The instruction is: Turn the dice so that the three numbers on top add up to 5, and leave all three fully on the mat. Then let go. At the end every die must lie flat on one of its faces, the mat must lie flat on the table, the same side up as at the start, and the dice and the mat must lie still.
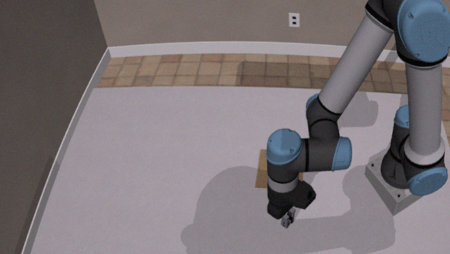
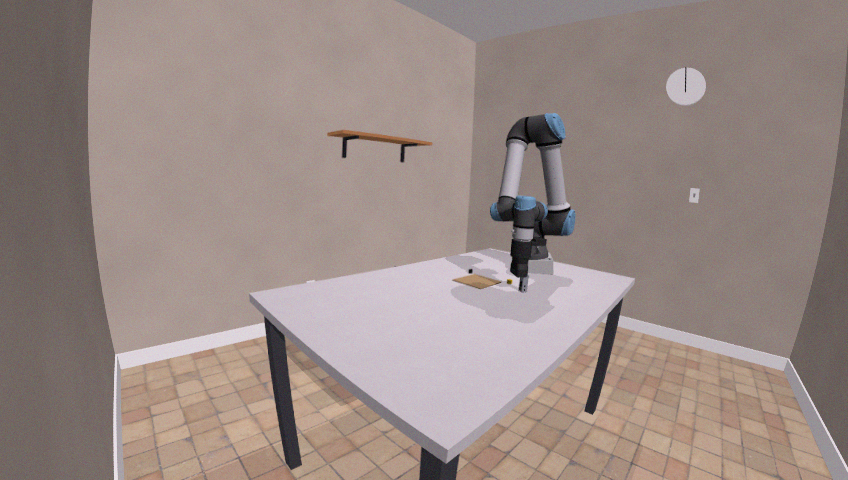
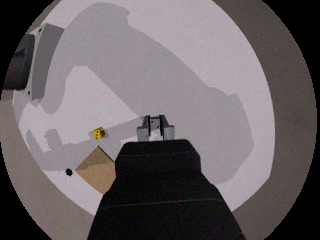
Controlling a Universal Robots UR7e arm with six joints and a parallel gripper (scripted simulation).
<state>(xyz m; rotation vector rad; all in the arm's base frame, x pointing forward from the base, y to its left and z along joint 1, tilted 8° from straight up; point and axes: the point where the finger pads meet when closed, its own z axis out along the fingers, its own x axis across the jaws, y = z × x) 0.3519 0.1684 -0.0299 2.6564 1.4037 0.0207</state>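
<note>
The mat lies 40 mm ahead of my hand, 190 mm to the right of it and 20 mm below it. Round my hand: black die 30 mm behind, 290 mm to the right, 10 mm below; then white die 10 mm below; then yellow die 50 mm behind, 90 mm to the right, 10 mm below.
</note>
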